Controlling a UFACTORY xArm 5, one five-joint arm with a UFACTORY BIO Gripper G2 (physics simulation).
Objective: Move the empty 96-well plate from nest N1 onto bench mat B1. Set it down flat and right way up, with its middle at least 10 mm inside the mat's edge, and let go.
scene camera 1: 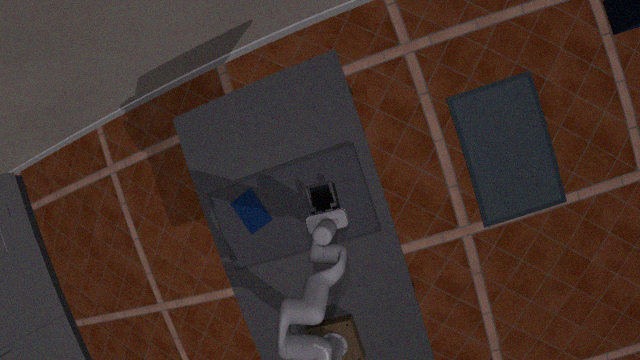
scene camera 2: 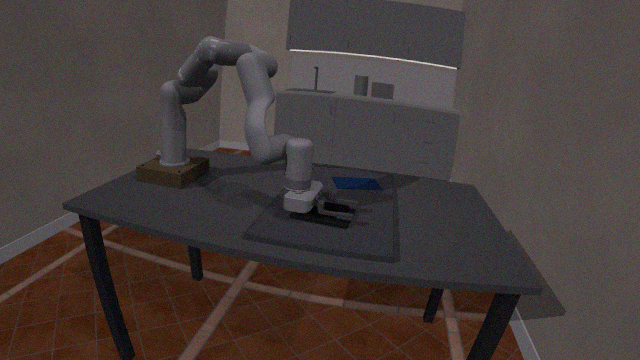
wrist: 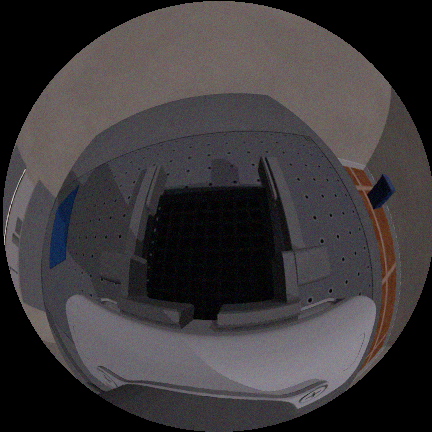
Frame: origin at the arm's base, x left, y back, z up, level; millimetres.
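Seen in the pictures: hand at its tool point: (scene camera 1: pixel 319 190) (scene camera 2: pixel 347 210) (wrist: pixel 209 183); arm's base at its link origin: (scene camera 1: pixel 333 344) (scene camera 2: pixel 174 162).
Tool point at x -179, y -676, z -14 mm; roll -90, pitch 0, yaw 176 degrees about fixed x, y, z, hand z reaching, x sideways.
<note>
Pixels of each thing's top centre, then the offset from my tool point to it. "*": a spot on its surface instead. Level surfaces: height alone.
- black 96-well plate at its top centre: (wrist: pixel 203 279) (scene camera 2: pixel 324 205) (scene camera 1: pixel 323 206) dx +8, dy +67, dz +1 mm
- dark nest N1 at a spot on its surface: (scene camera 2: pixel 325 216) * dx -36, dy +56, dz -12 mm
- Bench mat B1 at its surface level: dz -28 mm
- thin grey board with small holes, surface height: dz -30 mm
- grey table at its surface level: dz -43 mm
The black 96-well plate (scene camera 1: pixel 322 197) (scene camera 2: pixel 336 206) (wrist: pixel 212 240) is right way up between the fingers, its well grid facing up in the wrist view. My gripper (scene camera 1: pixel 321 187) (scene camera 2: pixel 352 210) (wrist: pixel 213 175) is shut on the plate, with one finger along each long side. The dark nest N1 (scene camera 2: pixel 325 218) is low under the plate and fingers; whether the plate is clear of it I cannot tell. Bench mat B1 (scene camera 1: pixel 251 211) (scene camera 2: pixel 357 183) (wrist: pixel 65 227) is a flat blue rectangle, left of the gripper in scene camera 1 and partly in shadow.
A thin grey board with small holes (scene camera 1: pixel 280 242) (scene camera 2: pixel 375 245) (wrist: pixel 325 200) lies under these things on the grey table (scene camera 1: pixel 280 100) (scene camera 2: pixel 440 225). The arm stands on a wooden block (scene camera 2: pixel 172 172). A wall is beyond the table's far end in scene camera 1.
</note>
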